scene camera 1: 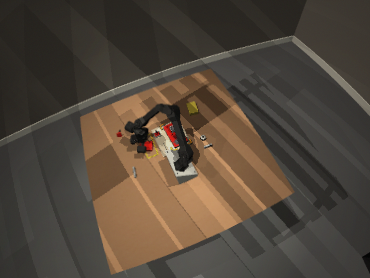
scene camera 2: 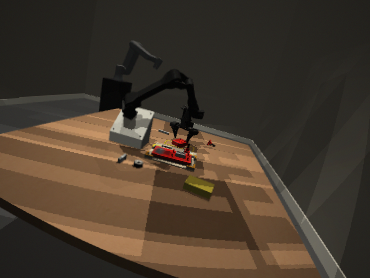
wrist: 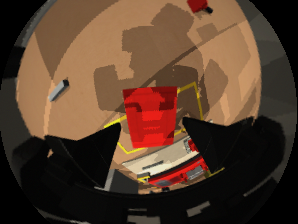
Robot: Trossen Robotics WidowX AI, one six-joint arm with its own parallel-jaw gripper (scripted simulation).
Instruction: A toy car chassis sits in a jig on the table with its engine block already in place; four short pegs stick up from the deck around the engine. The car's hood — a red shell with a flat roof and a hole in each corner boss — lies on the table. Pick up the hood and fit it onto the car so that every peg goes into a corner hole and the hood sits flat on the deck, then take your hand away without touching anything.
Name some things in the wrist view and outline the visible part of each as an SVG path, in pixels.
My gripper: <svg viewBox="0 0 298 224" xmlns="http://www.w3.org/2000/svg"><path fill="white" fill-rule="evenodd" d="M45 217L51 224L77 224L77 222L63 222L55 220L55 218ZM286 137L282 123L266 116L258 116L257 120L254 116L246 117L229 127L182 116L185 131L213 176L162 193L101 190L105 188L114 149L120 140L120 121L78 140L44 135L41 140L33 135L12 149L11 168L33 206L65 220L136 224L126 216L160 217L161 224L246 224L274 192L278 181L269 179L246 197L243 193L262 183L285 160ZM209 201L210 205L202 208L201 213L188 216L186 210L197 208L202 202Z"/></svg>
A red hood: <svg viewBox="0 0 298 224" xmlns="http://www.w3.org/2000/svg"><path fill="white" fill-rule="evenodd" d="M124 89L122 97L124 97L126 119L128 119L132 147L145 148L173 144L174 129L176 129L177 87Z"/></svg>
